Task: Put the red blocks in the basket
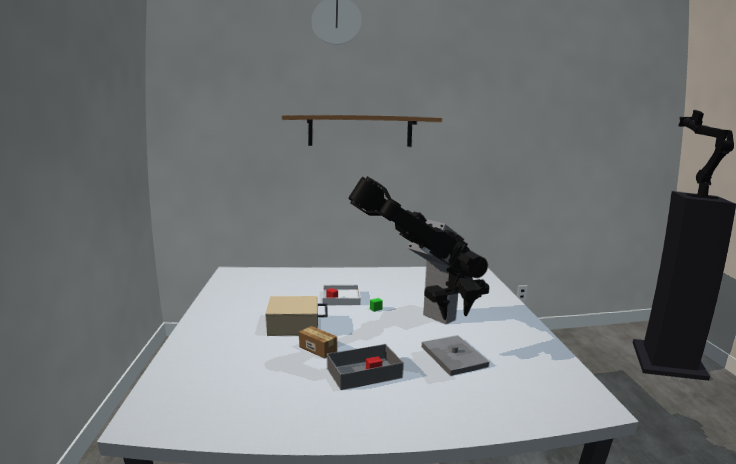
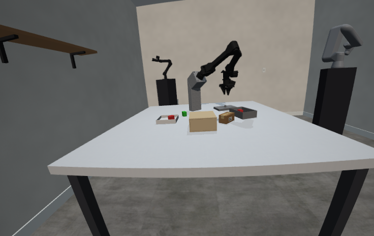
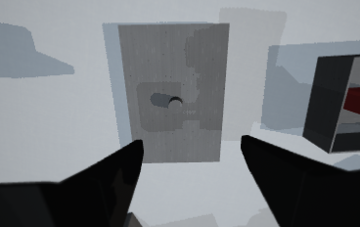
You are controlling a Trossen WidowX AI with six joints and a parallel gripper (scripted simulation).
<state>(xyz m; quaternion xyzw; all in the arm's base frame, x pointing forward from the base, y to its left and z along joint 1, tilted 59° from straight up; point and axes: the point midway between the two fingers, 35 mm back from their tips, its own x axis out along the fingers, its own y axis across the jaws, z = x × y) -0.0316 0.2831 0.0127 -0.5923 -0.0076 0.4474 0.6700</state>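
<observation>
Right now the dark grey box is 21 cm ahead of my hand, 18 cm to the left of it and 16 cm below it. From my hand the other things lie so: cardboard box 39 cm ahead, 13 cm below, 11 cm to the left; knobbed lid 15 cm below, 1 cm to the right, 1 cm behind; shallow basket 51 cm ahead, 31 cm to the right, 16 cm below.
</observation>
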